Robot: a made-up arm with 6 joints.
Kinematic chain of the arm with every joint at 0, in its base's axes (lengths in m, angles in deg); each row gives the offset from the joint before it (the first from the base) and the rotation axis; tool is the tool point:
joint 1: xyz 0 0 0.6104 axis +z
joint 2: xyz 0.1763 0 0 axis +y
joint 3: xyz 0 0 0.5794 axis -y
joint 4: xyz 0 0 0.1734 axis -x
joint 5: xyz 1.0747 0 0 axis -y
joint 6: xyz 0.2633 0 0 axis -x
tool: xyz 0 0 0
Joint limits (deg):
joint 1: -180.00..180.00
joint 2: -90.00..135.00
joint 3: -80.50..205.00
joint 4: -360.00..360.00
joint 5: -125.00..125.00
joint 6: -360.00..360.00
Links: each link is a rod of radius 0.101 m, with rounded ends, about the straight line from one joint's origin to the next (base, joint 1, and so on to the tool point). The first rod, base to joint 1, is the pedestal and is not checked.
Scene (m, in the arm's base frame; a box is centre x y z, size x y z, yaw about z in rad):
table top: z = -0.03
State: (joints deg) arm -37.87 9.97 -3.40 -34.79 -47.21 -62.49
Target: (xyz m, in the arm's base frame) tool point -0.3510 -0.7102 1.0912
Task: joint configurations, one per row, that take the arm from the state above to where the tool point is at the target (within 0.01 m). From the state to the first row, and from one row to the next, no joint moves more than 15 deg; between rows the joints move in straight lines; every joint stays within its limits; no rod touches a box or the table.
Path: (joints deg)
1: -51.28 0.34 -9.17 -30.02 -55.42 -62.49
2: -64.69 -9.29 -14.95 -25.25 -63.63 -62.49
3: -78.10 -18.92 -20.72 -20.48 -71.83 -62.49
4: -91.51 -28.55 -26.50 -15.71 -80.04 -62.49
5: -104.92 -38.18 -32.27 -10.94 -88.25 -62.49
6: -118.33 -47.81 -38.05 -6.17 -96.46 -62.49

